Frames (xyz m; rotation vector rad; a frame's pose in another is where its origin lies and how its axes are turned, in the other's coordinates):
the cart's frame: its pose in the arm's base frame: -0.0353 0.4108 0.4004 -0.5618 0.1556 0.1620
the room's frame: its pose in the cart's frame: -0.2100 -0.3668 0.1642 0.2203 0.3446 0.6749
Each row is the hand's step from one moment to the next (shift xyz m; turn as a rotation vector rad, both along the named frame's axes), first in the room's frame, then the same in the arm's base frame.
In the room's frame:
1: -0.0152 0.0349 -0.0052 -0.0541 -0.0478 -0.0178
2: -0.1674 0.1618 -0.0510 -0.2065 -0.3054 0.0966
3: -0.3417 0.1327 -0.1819 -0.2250 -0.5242 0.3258
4: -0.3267 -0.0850 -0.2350 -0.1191 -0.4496 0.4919
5: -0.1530 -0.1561 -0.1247 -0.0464 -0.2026 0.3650
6: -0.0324 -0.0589 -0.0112 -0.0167 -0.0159 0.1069
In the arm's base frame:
1: -0.0345 0.0160 0.0054 -0.0067 -0.0700 0.0243
2: -0.2273 0.0142 0.0701 0.1367 -0.2811 0.2180
3: -0.3685 -0.1532 0.0906 0.3842 -0.3449 0.4061
4: -0.2390 -0.3314 0.0469 0.4734 -0.1608 0.4564
5: -0.0407 -0.2479 0.0141 0.2865 -0.0021 0.3071
6: 0.0161 -0.0645 0.0149 0.0529 0.0299 0.0909

